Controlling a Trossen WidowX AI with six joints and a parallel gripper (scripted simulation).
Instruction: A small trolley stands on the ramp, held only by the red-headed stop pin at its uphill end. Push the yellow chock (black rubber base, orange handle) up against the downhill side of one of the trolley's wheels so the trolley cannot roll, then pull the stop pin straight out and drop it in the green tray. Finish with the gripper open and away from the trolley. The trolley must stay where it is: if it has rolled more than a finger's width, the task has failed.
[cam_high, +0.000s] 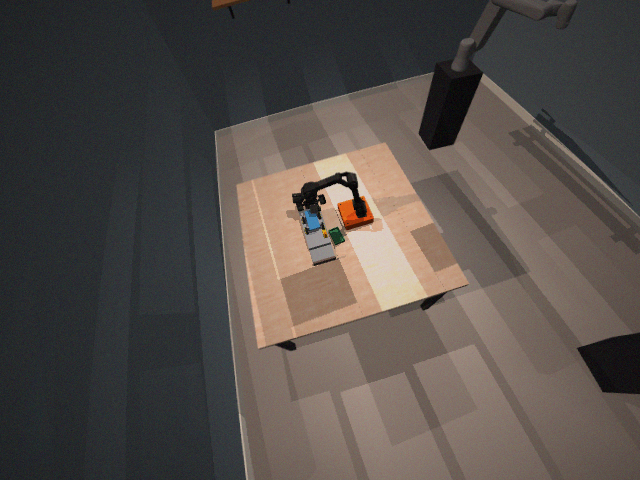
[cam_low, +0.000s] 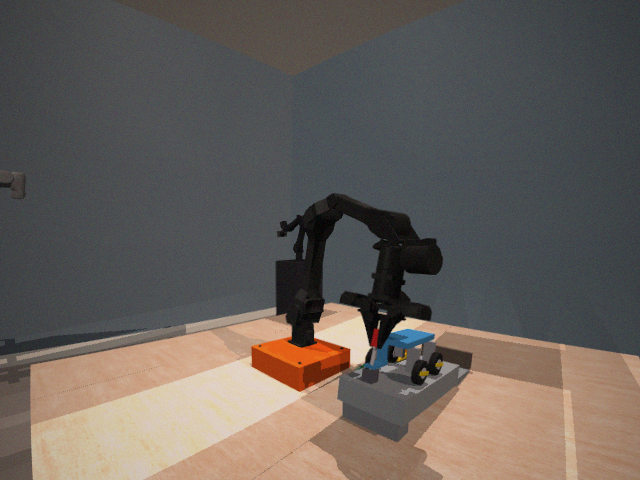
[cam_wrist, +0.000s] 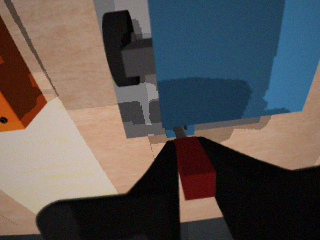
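The green tray is 120 mm behind my gripper tip, 180 mm to the left of it and 160 mm below it. Also, from my gripper tip: red-headed stop pin: right at my gripper tip; then blue-topped trolley: 20 mm ahead, 90 mm to the left, 40 mm below; then grey ramp: 20 mm ahead, 100 mm to the left, 100 mm below.
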